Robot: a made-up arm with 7 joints.
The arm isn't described. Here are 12 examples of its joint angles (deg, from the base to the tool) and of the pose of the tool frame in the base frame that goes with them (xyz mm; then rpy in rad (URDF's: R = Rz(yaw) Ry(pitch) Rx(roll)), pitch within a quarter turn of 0, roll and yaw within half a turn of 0).
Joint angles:
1: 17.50 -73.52 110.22 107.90 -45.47 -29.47 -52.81
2: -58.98 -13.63 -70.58 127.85 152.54 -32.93 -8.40
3: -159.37 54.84 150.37 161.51 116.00 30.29 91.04
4: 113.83 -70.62 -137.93 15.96 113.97 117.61 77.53
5: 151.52 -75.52 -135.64 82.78 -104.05 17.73 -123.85
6: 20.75 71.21 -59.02 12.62 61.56 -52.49 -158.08
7: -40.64 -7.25 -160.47 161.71 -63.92 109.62 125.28
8: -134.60 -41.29 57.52 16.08 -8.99 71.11 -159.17
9: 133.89 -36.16 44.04 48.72 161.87 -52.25 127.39
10: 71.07 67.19 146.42 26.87 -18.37 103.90 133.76
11: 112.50 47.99 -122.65 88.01 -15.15 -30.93 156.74
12: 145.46 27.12 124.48 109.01 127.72 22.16 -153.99
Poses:
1: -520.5 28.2 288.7 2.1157 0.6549 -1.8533
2: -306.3 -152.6 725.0 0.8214 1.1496 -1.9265
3: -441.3 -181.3 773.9 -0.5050 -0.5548 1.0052
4: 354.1 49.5 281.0 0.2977 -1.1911 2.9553
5: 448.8 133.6 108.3 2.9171 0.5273 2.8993
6: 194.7 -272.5 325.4 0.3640 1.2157 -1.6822
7: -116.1 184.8 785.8 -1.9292 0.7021 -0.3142
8: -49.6 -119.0 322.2 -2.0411 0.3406 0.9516
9: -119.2 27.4 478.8 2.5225 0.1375 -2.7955
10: -51.6 -4.7 368.0 3.0610 0.0184 1.2631
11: 244.4 330.8 743.1 -0.6794 0.2104 -0.6456
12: -171.5 -216.9 829.0 -0.1244 -0.8108 2.1437
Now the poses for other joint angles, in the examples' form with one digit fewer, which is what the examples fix.
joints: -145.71 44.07 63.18 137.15 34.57 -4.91 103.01
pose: -360 -398 672 0.971 0.826 -1.117
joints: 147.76 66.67 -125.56 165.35 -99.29 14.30 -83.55
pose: -405 397 616 -0.668 -0.242 1.016
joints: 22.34 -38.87 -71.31 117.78 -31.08 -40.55 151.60
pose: -114 -292 830 0.404 0.077 -1.084
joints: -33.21 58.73 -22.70 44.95 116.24 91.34 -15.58
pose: 281 -258 73 2.366 1.247 2.384
